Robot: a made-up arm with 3 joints. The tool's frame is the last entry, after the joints.
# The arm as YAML. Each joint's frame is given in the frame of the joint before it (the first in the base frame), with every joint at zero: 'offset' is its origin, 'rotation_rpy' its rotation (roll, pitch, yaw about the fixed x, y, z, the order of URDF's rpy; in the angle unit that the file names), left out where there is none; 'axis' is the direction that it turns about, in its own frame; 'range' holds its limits. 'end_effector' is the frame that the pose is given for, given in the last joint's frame.
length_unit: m
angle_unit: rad
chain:
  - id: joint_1
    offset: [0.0, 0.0, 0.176]
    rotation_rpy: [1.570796, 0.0, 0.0]
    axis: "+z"
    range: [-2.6, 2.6]
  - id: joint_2
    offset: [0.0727, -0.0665, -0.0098]
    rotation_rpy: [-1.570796, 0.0, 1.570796]
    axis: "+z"
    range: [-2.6, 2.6]
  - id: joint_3
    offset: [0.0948, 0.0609, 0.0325]
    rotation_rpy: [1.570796, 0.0, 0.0]
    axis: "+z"
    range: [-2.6, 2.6]
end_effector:
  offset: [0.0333, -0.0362, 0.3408]
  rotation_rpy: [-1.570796, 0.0, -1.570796]
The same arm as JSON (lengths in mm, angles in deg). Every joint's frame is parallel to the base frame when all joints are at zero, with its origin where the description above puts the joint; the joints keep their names.
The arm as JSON. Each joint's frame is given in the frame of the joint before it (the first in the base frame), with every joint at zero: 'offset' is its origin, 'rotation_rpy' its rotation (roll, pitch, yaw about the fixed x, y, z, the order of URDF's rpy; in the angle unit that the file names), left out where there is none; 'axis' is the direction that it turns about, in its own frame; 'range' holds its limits. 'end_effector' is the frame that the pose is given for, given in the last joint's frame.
{
  "length_unit": "mm",
  "angle_unit": "deg",
  "chain": [
    {
      "id": "joint_1",
      "offset": [
        0.0,
        0.0,
        176.0
      ],
      "axis": [
        0.0,
        -1.0,
        0.0
      ],
      "range": [
        -148.97,
        148.97
      ]
    },
    {
      "id": "joint_2",
      "offset": [
        72.7,
        9.8,
        -66.5
      ],
      "axis": [
        -1.0,
        0.0,
        0.0
      ],
      "range": [
        -148.97,
        148.97
      ]
    },
    {
      "id": "joint_3",
      "offset": [
        -32.5,
        60.9,
        94.8
      ],
      "axis": [
        0.0,
        -1.0,
        0.0
      ],
      "range": [
        -148.97,
        148.97
      ]
    }
  ],
  "end_effector": {
    "offset": [
      36.2,
      -340.8,
      33.3
    ]
  }
}

